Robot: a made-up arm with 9 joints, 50 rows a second.
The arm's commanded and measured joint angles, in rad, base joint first. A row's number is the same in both.
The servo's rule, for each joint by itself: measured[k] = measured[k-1] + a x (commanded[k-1-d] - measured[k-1]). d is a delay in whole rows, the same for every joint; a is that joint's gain. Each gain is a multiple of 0.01, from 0.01 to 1. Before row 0 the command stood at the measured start. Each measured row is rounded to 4 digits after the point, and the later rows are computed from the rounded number. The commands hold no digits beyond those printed.
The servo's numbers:
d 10
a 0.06 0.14 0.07 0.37 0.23 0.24 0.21 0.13 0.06
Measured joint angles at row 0:
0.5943, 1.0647, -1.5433, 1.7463, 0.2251, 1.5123, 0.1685, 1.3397, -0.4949
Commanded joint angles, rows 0 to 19:
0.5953, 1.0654, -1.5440, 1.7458, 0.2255, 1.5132, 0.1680, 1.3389, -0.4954
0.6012, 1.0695, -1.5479, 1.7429, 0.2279, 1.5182, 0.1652, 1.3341, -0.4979
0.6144, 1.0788, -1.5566, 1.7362, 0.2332, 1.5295, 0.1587, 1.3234, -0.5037
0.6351, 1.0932, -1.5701, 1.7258, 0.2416, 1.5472, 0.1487, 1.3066, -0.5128
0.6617, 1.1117, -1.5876, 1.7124, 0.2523, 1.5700, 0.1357, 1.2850, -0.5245
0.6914, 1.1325, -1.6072, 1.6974, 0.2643, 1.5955, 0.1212, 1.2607, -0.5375
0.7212, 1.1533, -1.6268, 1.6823, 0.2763, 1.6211, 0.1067, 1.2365, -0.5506
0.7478, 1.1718, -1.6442, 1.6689, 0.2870, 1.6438, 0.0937, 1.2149, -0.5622
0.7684, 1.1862, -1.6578, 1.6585, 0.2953, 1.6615, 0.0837, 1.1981, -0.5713
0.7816, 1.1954, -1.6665, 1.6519, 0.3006, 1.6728, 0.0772, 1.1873, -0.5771
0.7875, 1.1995, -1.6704, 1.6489, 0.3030, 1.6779, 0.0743, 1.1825, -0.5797
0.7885, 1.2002, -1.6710, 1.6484, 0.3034, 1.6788, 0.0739, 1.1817, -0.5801
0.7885, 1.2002, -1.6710, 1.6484, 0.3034, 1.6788, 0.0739, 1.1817, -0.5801
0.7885, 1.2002, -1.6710, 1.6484, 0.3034, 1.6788, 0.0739, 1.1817, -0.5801
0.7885, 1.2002, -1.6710, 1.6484, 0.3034, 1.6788, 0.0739, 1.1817, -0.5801
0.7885, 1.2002, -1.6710, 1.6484, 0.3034, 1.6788, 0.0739, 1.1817, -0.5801
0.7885, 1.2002, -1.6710, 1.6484, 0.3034, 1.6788, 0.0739, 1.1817, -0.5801
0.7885, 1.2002, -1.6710, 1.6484, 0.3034, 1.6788, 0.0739, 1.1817, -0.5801
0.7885, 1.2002, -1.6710, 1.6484, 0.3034, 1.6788, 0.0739, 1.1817, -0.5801
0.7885, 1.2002, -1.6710, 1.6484, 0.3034, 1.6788, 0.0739, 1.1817, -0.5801
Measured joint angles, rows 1 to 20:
0.5943, 1.0647, -1.5433, 1.7463, 0.2251, 1.5123, 0.1685, 1.3397, -0.4949
0.5943, 1.0647, -1.5433, 1.7463, 0.2251, 1.5123, 0.1685, 1.3397, -0.4949
0.5943, 1.0647, -1.5433, 1.7463, 0.2251, 1.5123, 0.1685, 1.3397, -0.4949
0.5943, 1.0647, -1.5433, 1.7463, 0.2251, 1.5123, 0.1685, 1.3397, -0.4949
0.5943, 1.0647, -1.5433, 1.7463, 0.2251, 1.5123, 0.1685, 1.3397, -0.4949
0.5943, 1.0647, -1.5433, 1.7463, 0.2251, 1.5123, 0.1685, 1.3397, -0.4949
0.5943, 1.0647, -1.5433, 1.7463, 0.2251, 1.5123, 0.1685, 1.3397, -0.4949
0.5943, 1.0647, -1.5433, 1.7463, 0.2251, 1.5123, 0.1685, 1.3397, -0.4949
0.5943, 1.0647, -1.5433, 1.7463, 0.2251, 1.5123, 0.1685, 1.3397, -0.4949
0.5943, 1.0647, -1.5433, 1.7463, 0.2251, 1.5123, 0.1685, 1.3397, -0.4949
0.5944, 1.0648, -1.5433, 1.7461, 0.2252, 1.5125, 0.1684, 1.3396, -0.4949
0.5948, 1.0655, -1.5436, 1.7449, 0.2258, 1.5139, 0.1677, 1.3389, -0.4951
0.5960, 1.0674, -1.5445, 1.7417, 0.2275, 1.5176, 0.1658, 1.3369, -0.4956
0.5983, 1.0710, -1.5463, 1.7358, 0.2307, 1.5247, 0.1622, 1.3330, -0.4966
0.6021, 1.0767, -1.5492, 1.7271, 0.2357, 1.5356, 0.1566, 1.3268, -0.4983
0.6075, 1.0845, -1.5533, 1.7161, 0.2423, 1.5500, 0.1492, 1.3182, -0.5007
0.6143, 1.0941, -1.5584, 1.7036, 0.2501, 1.5671, 0.1403, 1.3076, -0.5037
0.6223, 1.1050, -1.5644, 1.6908, 0.2586, 1.5855, 0.1305, 1.2955, -0.5072
0.6311, 1.1164, -1.5709, 1.6788, 0.2670, 1.6037, 0.1207, 1.2828, -0.5110
0.6401, 1.1275, -1.5776, 1.6688, 0.2747, 1.6203, 0.1116, 1.2704, -0.5150

